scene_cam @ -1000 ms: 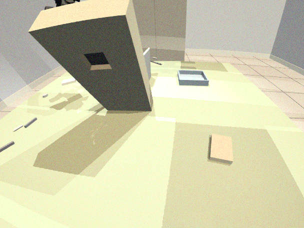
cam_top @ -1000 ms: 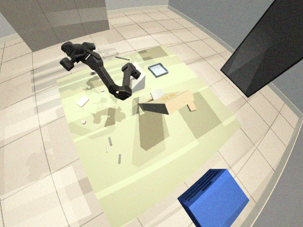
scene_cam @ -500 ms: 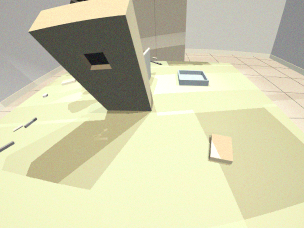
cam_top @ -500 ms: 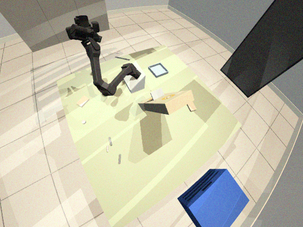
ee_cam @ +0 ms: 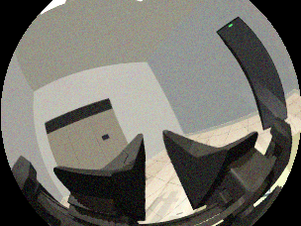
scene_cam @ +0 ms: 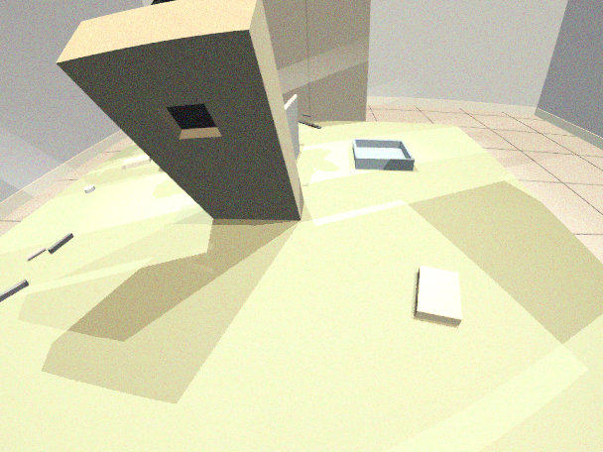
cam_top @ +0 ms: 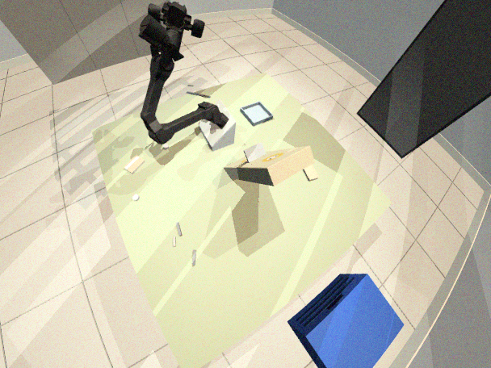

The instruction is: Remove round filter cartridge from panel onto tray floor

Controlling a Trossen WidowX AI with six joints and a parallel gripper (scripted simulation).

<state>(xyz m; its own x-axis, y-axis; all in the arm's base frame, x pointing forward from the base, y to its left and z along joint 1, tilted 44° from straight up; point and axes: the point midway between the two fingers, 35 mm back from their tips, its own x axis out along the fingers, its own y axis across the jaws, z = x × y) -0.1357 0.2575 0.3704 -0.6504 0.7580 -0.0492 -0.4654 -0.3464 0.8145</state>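
Now: the round filter cartridge 59 cm ahead of my gripper tip, 30 cm below it and 2 cm to the left of it. From my gripper tip the other things lie so: blue-grey tray (56 cm below, 33 cm to the left, 17 cm ahead).
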